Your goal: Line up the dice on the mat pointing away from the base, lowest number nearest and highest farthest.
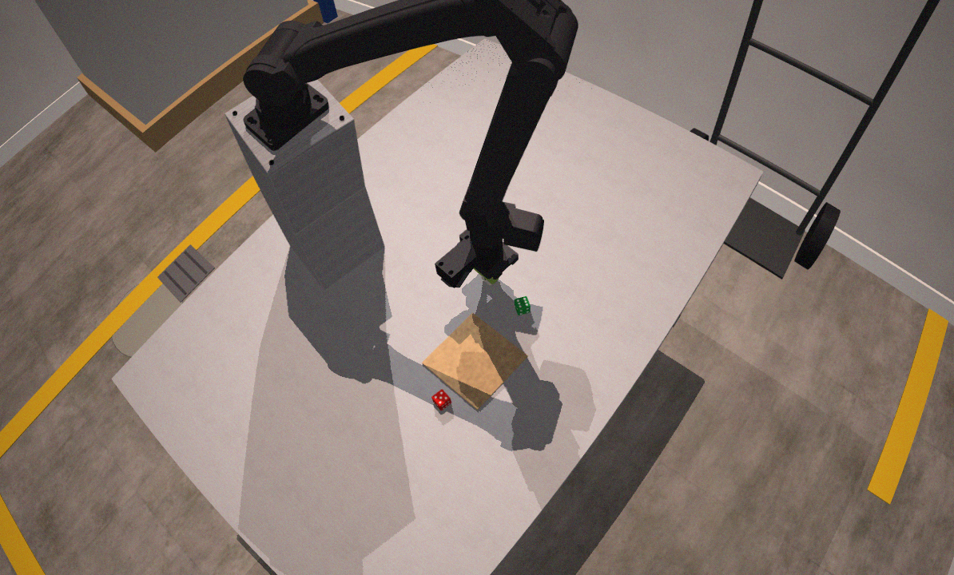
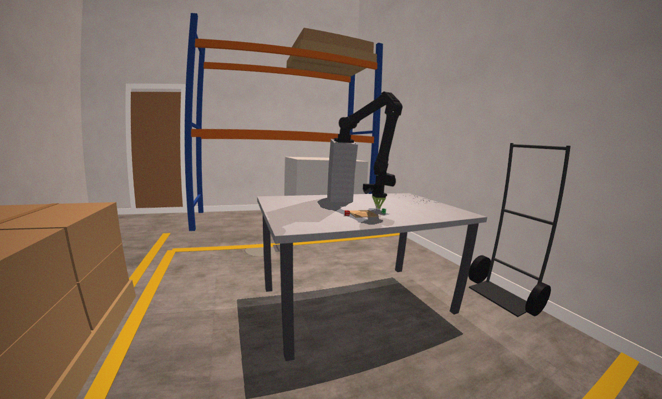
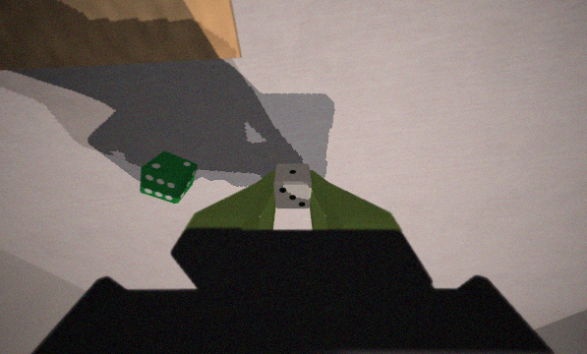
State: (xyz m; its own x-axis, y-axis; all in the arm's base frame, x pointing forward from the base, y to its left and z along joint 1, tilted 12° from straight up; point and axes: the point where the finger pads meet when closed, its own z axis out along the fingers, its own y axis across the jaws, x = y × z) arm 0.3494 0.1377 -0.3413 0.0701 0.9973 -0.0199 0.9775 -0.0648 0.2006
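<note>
The tan mat lies 150 mm to the right of my hand, 90 mm ahead of it and 10 mm below it. From my hand the other things lie so: red die 250 mm to the right, 100 mm ahead; then green die 90 mm ahead, 10 mm to the right; then white die right at my hand.
</note>
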